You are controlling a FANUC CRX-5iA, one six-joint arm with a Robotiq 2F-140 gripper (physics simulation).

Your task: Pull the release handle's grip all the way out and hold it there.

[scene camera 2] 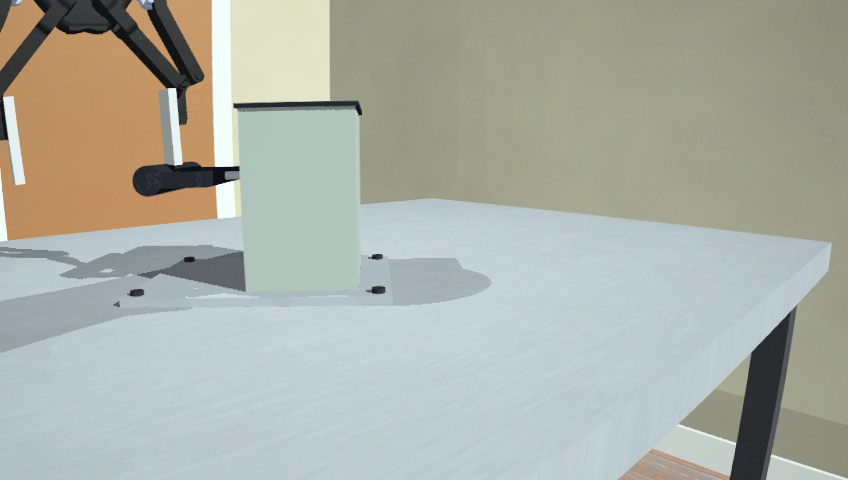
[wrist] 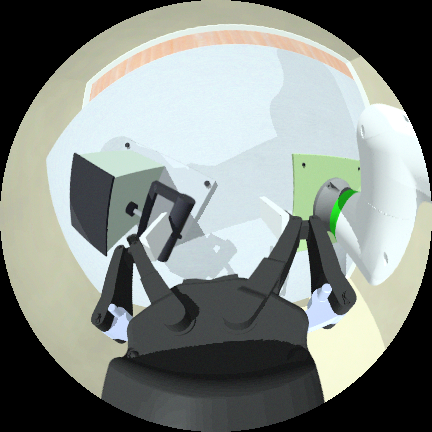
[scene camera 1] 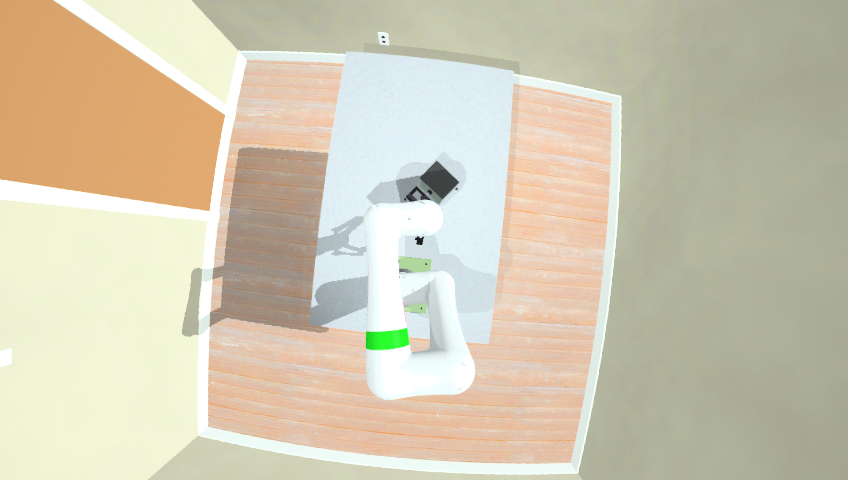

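The release handle's dark grip [scene camera 2: 155, 180] [wrist: 184, 206] is a bar across a black U-shaped frame, standing out from the side of a pale green box [scene camera 2: 300, 196] [wrist: 135, 160] with a black lid. A short stretch of light rod shows between frame and box. My gripper [scene camera 2: 95, 172] [wrist: 213, 214] is wide open and empty. In the wrist view its left finger pad overlaps the handle's opening beside the grip; the other pad stands well outward. In scene camera 2 one pad's lower end is at the grip's top edge. Whether it touches the grip I cannot tell.
The box stands on a bolted base plate [scene camera 2: 208, 300] on the pale table [scene camera 1: 416, 107] [scene camera 2: 535, 356] [wrist: 225, 90]. My white arm [scene camera 1: 383, 285] [wrist: 390, 200] rises from a green mounting plate [scene camera 1: 415, 262] [wrist: 302, 195] and covers much of the gripper in scene camera 1.
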